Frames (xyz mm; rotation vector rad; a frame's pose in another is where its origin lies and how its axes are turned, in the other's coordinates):
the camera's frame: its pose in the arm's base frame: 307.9 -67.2 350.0 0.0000 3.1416 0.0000
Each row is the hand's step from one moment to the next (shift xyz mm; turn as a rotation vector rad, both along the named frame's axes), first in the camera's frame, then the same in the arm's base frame.
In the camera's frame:
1: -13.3 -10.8 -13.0 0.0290 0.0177 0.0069
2: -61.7 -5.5 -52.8 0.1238 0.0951 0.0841
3: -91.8 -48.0 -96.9 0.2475 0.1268 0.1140
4: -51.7 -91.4 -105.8 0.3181 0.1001 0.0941
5: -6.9 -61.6 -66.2 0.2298 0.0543 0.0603
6: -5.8 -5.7 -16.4 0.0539 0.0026 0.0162
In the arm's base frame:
1: 13.3 -10.8 13.0 -0.0290 0.0177 -0.0069
2: 61.7 -5.5 52.8 -0.1238 0.0951 -0.0841
3: 91.8 -48.0 96.9 -0.2475 0.1268 -0.1140
4: 51.7 -91.4 105.8 -0.3181 0.1001 -0.0941
5: 6.9 -61.6 66.2 -0.2298 0.0543 -0.0603
6: 5.8 -5.7 16.4 -0.0539 0.0026 -0.0162

